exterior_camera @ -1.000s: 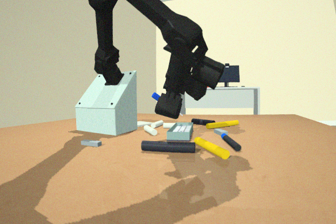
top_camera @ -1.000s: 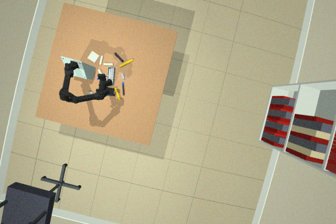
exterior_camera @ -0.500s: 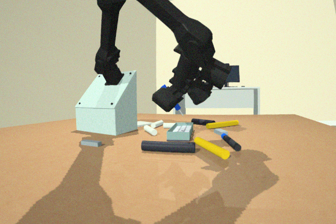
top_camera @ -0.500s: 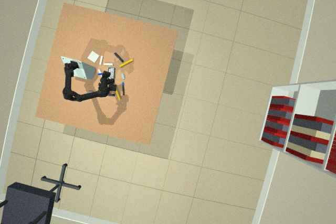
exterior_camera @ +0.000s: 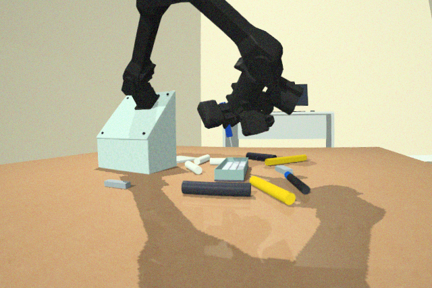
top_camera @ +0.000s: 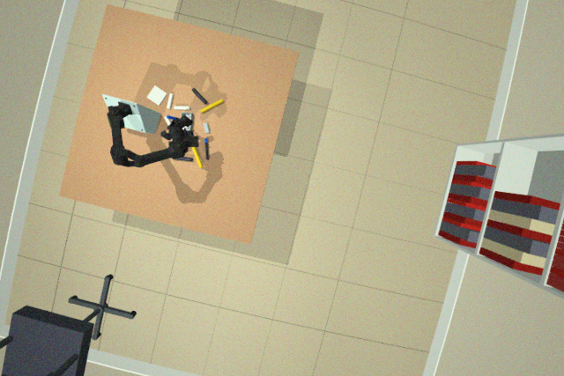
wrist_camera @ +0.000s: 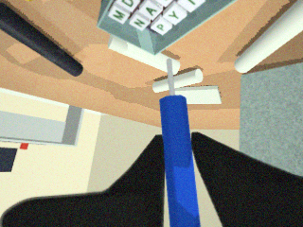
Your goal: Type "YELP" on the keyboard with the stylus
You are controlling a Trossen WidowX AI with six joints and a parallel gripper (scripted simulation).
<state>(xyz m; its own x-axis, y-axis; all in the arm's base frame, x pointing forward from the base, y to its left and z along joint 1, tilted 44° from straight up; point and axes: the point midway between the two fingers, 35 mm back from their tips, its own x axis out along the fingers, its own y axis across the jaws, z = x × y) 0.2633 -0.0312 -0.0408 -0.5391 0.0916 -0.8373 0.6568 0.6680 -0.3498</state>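
Right now the blue-banded marker is 18 cm ahead of my gripper tip, 11 cm below it and 10 cm to the right of it. The rest, counted from my gripper tip: grey block 26 cm to the right, 14 cm behind, 11 cm below; yellow rod 15 cm to the left, 14 cm ahead, 11 cm below; blue stylus 1 cm below.
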